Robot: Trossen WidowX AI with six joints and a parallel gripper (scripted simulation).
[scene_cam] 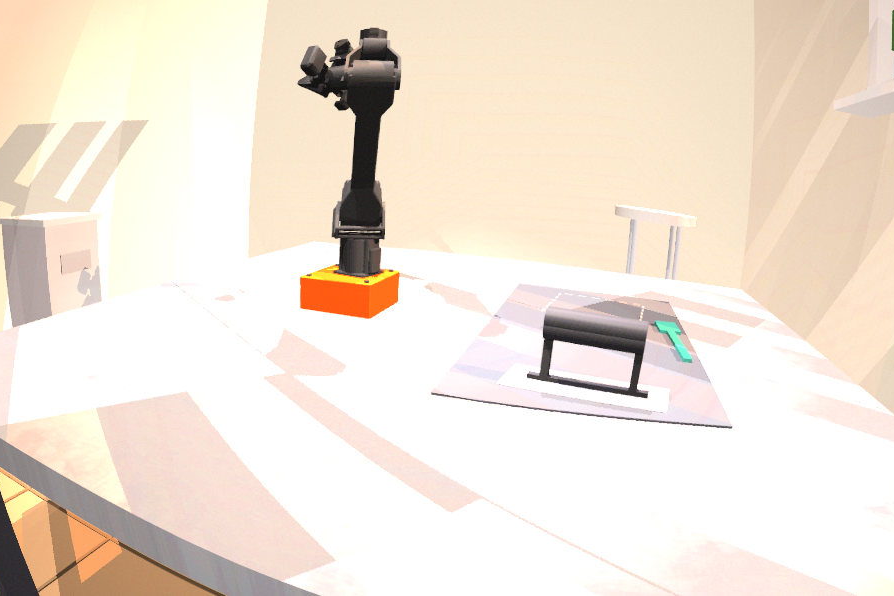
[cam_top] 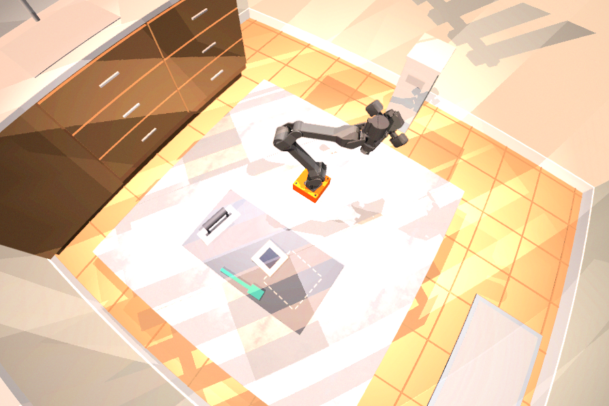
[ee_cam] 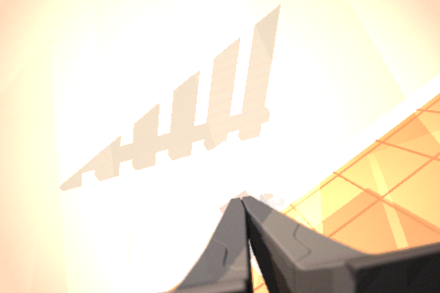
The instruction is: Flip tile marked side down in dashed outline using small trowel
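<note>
My gripper tip is now 750 mm short of the grey trowel, 290 mm to the left of it and 390 mm above it. From my gripper tip the other things lie so: teal trowel 810 mm ahead, 420 mm below; then white tile 660 mm ahead, 20 mm to the right, 420 mm below; then grey mat 680 mm ahead, 50 mm to the right, 450 mm below.
</note>
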